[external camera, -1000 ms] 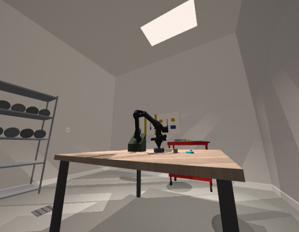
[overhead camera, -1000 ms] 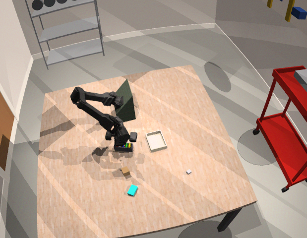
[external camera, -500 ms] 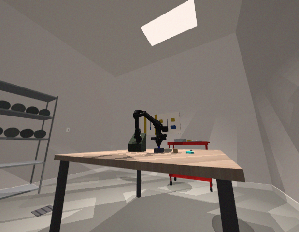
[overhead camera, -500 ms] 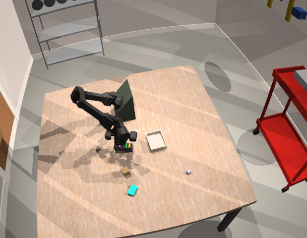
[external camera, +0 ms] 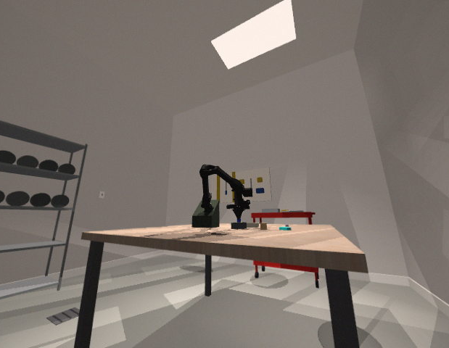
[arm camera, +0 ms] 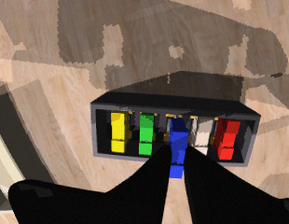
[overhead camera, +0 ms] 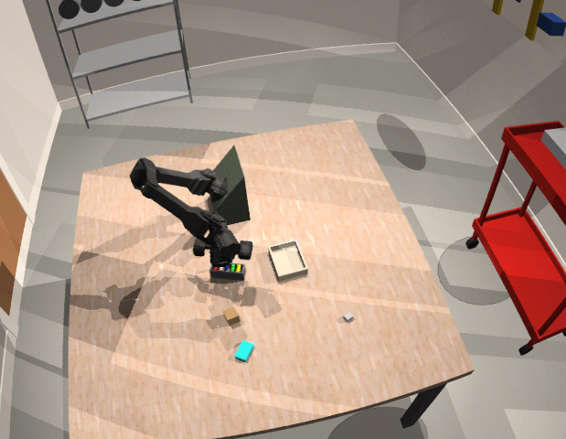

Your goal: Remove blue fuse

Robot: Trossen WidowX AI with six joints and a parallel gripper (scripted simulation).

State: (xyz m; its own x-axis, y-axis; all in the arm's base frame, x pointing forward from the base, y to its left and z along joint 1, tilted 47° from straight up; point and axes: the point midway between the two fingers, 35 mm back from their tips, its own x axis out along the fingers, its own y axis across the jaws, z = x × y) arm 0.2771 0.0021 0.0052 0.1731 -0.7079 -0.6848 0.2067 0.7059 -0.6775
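My gripper tip is now 30 mm above the green fuse and 20 mm to the right of it. From my gripper tip the other things lie so: white fuse: 30 mm below, 20 mm to the right; yellow fuse: 40 mm to the left, 30 mm below, 10 mm ahead; blue fuse: 10 mm below.
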